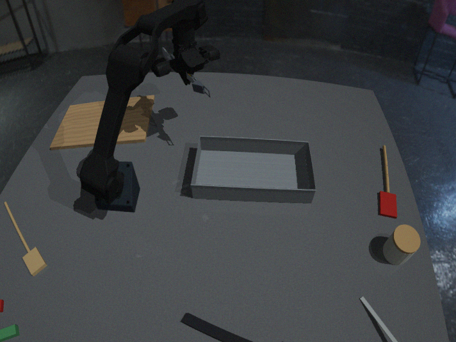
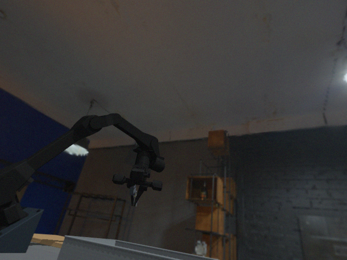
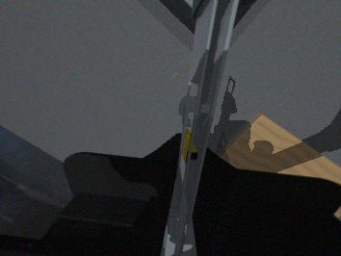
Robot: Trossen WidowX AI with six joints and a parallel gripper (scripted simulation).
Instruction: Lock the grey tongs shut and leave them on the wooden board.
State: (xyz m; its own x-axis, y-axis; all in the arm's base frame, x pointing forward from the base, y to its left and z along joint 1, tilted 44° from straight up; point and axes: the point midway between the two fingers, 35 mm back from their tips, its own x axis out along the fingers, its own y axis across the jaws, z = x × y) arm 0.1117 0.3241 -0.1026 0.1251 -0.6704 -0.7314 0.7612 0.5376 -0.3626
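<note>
Now: gripper tip 33 cm past the wooden board, 1 cm to the left of it and 16 cm above it. Round my gripper tip: red spatula 61 cm ahead, 15 cm to the right, 16 cm below; black strip 30 cm ahead, 64 cm to the right, 16 cm below; grey roasting tin 21 cm ahead, 16 cm to the right, 14 cm below.
</note>
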